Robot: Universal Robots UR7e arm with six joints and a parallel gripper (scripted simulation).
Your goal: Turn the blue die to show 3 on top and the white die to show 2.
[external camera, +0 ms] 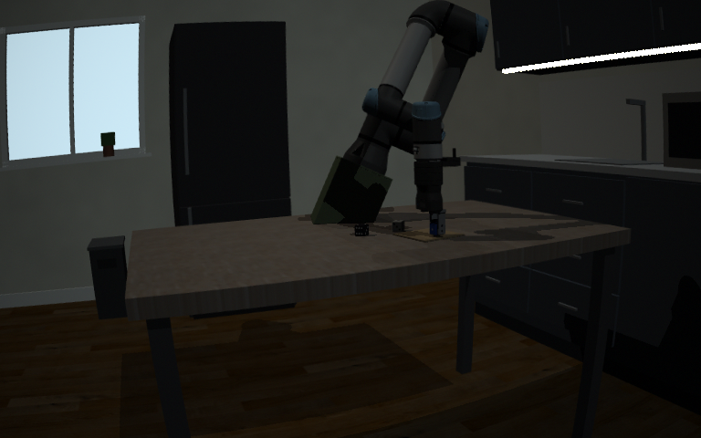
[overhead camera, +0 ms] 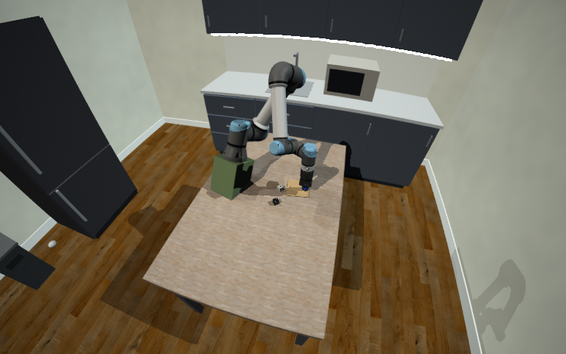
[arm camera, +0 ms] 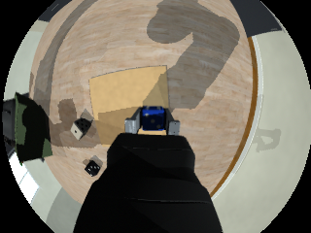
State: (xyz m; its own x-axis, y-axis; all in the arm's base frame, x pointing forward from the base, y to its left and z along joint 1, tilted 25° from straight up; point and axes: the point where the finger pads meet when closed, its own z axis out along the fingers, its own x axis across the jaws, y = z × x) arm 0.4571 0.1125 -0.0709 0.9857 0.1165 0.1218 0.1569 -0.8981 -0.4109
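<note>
Now: hand 10 mm above the blue die. Also, from my hand: black die (130 mm behind, 170 mm to the right, 10 mm below); then white die (140 mm behind, 60 mm to the right, 10 mm below); then tan mat (40 mm behind, 10 mm to the right, 30 mm below).
</note>
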